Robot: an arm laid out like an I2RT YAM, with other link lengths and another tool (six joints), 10 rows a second.
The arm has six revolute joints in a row. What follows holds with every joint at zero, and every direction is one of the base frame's.
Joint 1 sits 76.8 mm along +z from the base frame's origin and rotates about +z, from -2.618 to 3.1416 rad.
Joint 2 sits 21 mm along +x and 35.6 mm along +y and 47.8 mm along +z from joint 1 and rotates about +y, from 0 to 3.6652 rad.
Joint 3 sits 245.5 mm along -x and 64 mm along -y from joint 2 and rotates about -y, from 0 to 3.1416 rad.
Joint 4 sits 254.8 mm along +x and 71.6 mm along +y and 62.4 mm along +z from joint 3 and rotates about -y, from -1.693 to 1.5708 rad.
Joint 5 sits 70.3 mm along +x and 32.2 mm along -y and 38.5 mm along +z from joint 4 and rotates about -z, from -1.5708 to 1.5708 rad.
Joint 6 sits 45.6 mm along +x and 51.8 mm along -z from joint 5 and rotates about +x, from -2.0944 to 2.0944 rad.
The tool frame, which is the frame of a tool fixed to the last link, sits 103 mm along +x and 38 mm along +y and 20 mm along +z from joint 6; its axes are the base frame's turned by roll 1.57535, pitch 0.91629 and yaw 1.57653 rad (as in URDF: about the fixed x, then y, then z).
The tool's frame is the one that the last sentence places.
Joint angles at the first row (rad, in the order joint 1, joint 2, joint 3, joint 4, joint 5, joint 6):
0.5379, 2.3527, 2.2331, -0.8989, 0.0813, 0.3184
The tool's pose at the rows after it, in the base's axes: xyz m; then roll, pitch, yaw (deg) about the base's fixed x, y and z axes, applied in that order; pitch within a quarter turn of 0, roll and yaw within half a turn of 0:
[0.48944 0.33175 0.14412 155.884 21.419 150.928]
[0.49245 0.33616 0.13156 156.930 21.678 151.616]
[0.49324 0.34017 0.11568 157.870 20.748 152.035]
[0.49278 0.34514 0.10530 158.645 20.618 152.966]
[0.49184 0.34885 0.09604 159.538 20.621 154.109]
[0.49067 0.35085 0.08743 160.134 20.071 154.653]
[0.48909 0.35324 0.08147 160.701 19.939 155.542]
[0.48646 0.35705 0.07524 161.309 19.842 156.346]
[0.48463 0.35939 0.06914 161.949 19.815 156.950]
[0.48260 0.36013 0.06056 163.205 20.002 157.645]
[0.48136 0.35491 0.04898 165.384 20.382 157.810]
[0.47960 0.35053 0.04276 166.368 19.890 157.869]
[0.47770 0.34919 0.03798 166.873 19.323 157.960]
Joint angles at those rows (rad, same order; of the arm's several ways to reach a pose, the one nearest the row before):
0.5487, 2.3878, 2.2661, -0.8981, 0.0920, 0.2956
0.5549, 2.4298, 2.2962, -0.8982, 0.1030, 0.2899
0.5592, 2.4697, 2.3142, -0.8982, 0.0988, 0.2957
0.5668, 2.4996, 2.3325, -0.8981, 0.1008, 0.2901
0.5730, 2.5243, 2.3466, -0.8989, 0.1035, 0.2792
0.5757, 2.5423, 2.3514, -0.8989, 0.0992, 0.2778
0.5797, 2.5553, 2.3560, -0.8987, 0.0982, 0.2693
0.5879, 2.5689, 2.3608, -0.8988, 0.1006, 0.2654
0.5937, 2.5811, 2.3635, -0.8981, 0.1050, 0.2622
0.5997, 2.5948, 2.3626, -0.8985, 0.1182, 0.2573
0.6006, 2.6031, 2.3452, -0.8989, 0.1457, 0.2571
0.5967, 2.6009, 2.3246, -0.8987, 0.1477, 0.2573
0.5960, 2.6031, 2.3149, -0.8995, 0.1446, 0.2593

